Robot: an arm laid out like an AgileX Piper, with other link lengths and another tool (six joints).
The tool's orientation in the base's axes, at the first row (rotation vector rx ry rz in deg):
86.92 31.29 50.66
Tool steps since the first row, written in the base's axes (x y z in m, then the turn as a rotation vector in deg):
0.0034 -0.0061 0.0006 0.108 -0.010 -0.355
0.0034 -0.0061 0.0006 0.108 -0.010 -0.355
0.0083 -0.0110 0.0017 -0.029 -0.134 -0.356
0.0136 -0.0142 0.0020 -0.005 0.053 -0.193
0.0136 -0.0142 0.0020 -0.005 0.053 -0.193
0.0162 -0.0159 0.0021 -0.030 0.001 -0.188
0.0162 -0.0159 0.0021 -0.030 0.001 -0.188
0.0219 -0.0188 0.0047 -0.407 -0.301 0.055
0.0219 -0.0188 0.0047 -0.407 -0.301 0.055
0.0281 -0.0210 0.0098 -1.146 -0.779 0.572
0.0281 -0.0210 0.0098 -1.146 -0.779 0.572
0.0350 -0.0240 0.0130 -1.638 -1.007 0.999
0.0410 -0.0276 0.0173 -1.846 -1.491 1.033
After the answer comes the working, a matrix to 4 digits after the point.
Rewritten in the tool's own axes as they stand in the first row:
-0.0026 0.0010 0.0064 -0.020 -0.362 0.081
-0.0026 0.0010 0.0064 -0.020 -0.362 0.081
-0.0032 0.0021 0.0134 -0.198 -0.323 0.050
-0.0024 0.0020 0.0195 -0.004 -0.196 -0.042
-0.0024 0.0020 0.0195 -0.004 -0.196 -0.042
-0.0022 0.0020 0.0226 -0.058 -0.179 -0.029
-0.0022 0.0020 0.0226 -0.058 -0.179 -0.029
-0.0005 0.0041 0.0289 -0.464 0.162 -0.134
-0.0005 0.0041 0.0289 -0.464 0.162 -0.134
0.0026 0.0085 0.0353 -1.162 0.854 -0.408
0.0026 0.0085 0.0353 -1.162 0.854 -0.408
0.0051 0.0110 0.0427 -1.540 1.381 -0.644
0.0068 0.0148 0.0498 -2.031 1.521 -0.510

The tool's axes in the first row as the columns of a matrix, in the base's axes (rounded; the answer above uses it unrounded):
0.5960 -0.1538 0.7881
0.7736 -0.1533 -0.6149
0.2154 0.9761 0.0276

